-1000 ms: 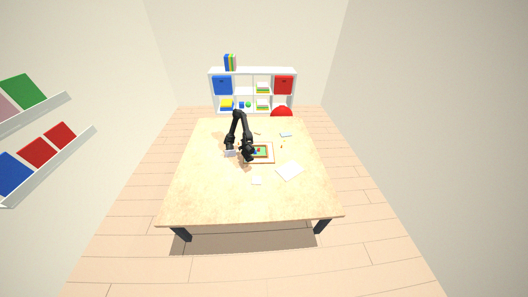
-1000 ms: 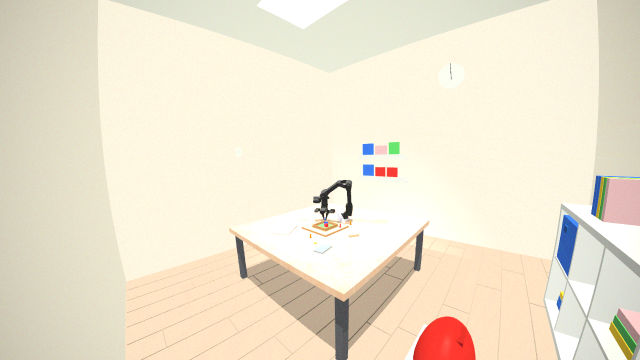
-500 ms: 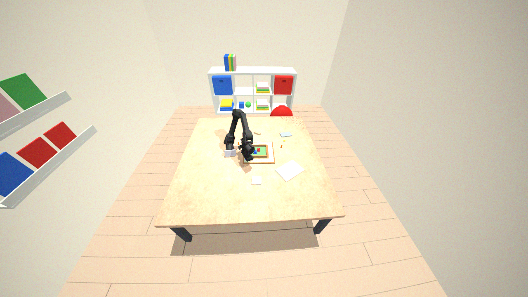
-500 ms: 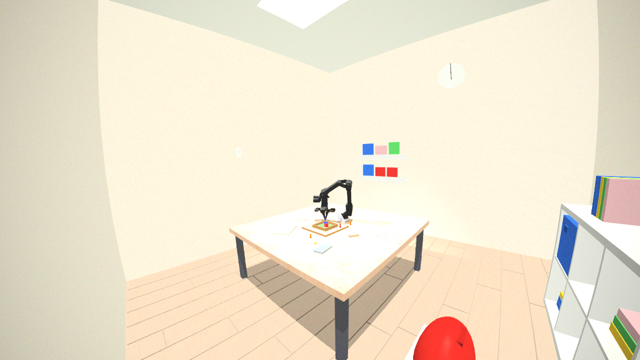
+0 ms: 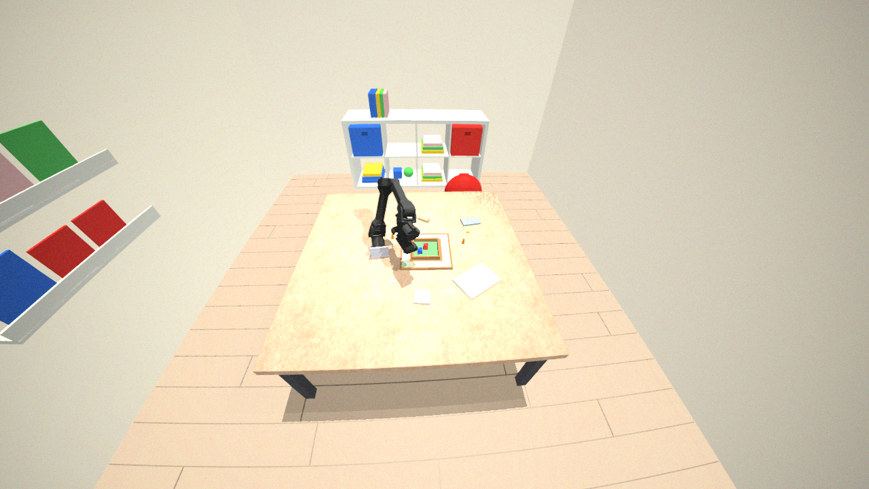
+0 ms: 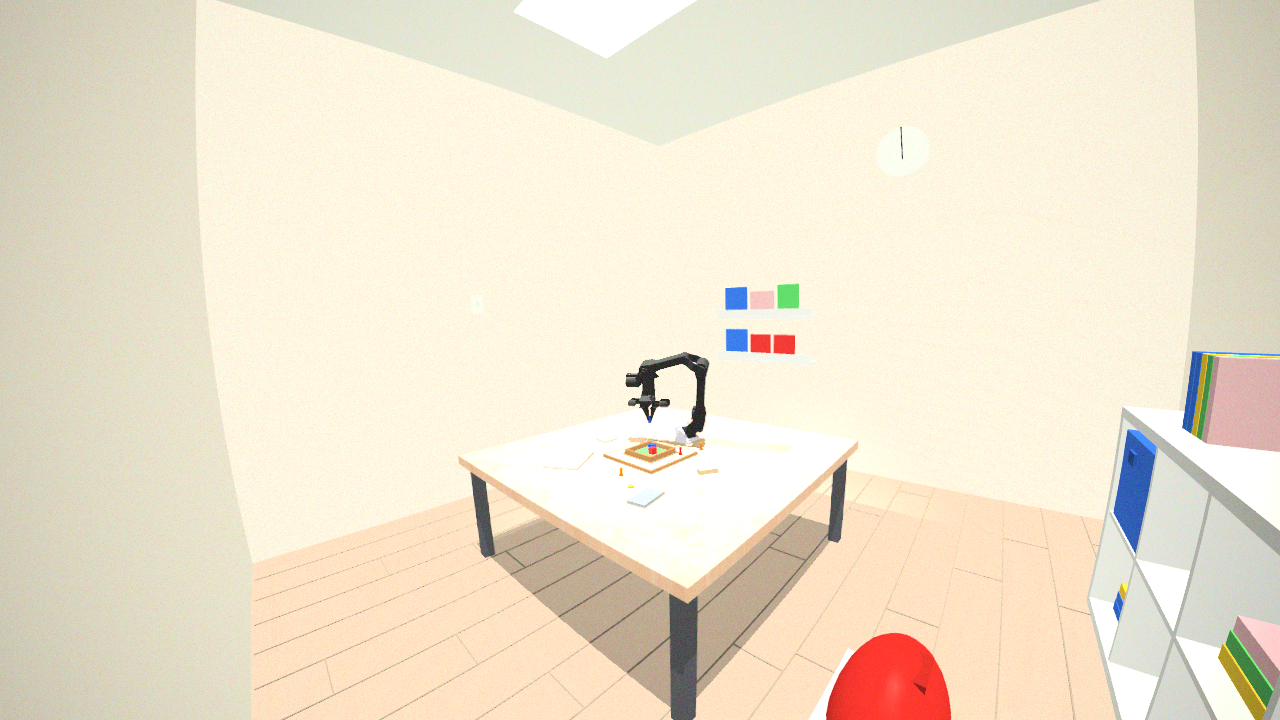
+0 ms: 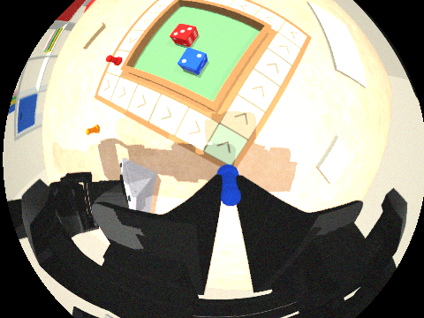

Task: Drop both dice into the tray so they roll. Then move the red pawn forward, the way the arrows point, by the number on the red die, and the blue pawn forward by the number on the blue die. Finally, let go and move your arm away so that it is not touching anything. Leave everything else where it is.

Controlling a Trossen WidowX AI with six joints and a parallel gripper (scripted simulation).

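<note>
My gripper tip is now 110 mm short of the green tray, 110 mm to the right of it and 110 mm above it. The rest, counted from my gripper tip: white sheet (370 mm ahead, 120 mm to the right, 110 mm below); blue pawn (10 mm above); red pawn (50 mm ahead, 220 mm to the left, 80 mm below).
</note>
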